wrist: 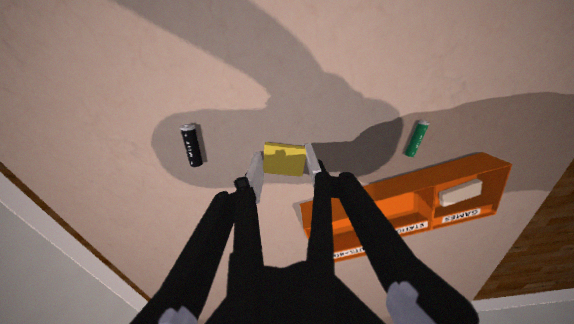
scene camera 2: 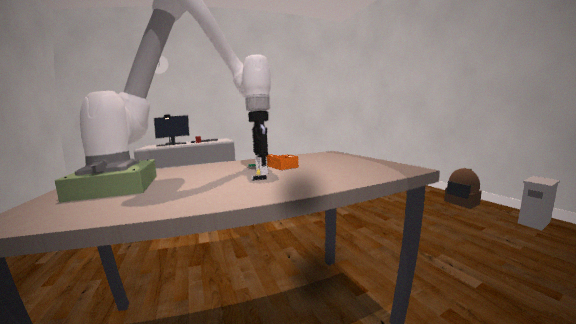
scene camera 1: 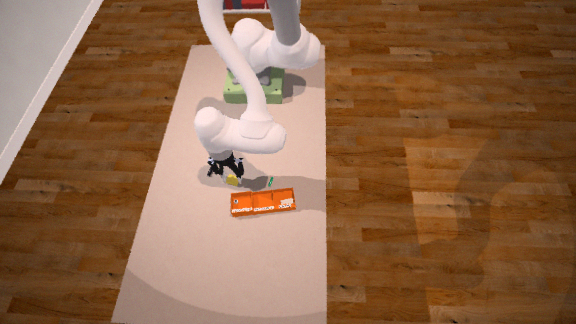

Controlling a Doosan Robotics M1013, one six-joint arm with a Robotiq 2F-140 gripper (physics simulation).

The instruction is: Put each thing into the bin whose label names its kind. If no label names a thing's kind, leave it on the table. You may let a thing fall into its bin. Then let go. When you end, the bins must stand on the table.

Labels:
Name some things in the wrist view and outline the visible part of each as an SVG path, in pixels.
The gripper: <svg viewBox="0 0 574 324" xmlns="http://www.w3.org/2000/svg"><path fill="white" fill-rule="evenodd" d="M480 321L473 305L414 255L357 178L350 172L342 172L339 174L339 177L330 176L323 162L317 160L311 143L304 145L307 166L314 188L306 261L299 261L284 268L264 266L256 204L260 203L265 173L261 152L254 152L245 177L239 177L234 181L236 192L229 194L227 191L222 191L214 196L160 289L130 324L197 324L197 320L208 298L233 224L233 252L229 255L226 297L204 324L386 324L335 275L331 198L339 198L379 282L387 293L386 307L394 324L479 324Z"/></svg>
An orange three-part bin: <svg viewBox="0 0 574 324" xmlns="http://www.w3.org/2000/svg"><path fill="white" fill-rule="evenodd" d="M313 200L300 204L303 228L308 239L311 232ZM331 198L334 263L366 256L339 198ZM512 164L482 152L363 186L363 188L401 237L496 215ZM482 181L481 195L446 207L440 205L440 191L476 178Z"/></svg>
A yellow block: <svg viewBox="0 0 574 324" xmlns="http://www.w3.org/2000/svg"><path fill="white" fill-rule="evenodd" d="M265 142L264 173L302 177L306 160L305 146Z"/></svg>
A white domino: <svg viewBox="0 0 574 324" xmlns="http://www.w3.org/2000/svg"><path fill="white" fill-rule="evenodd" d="M482 181L476 178L440 191L440 205L446 207L481 195Z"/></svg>

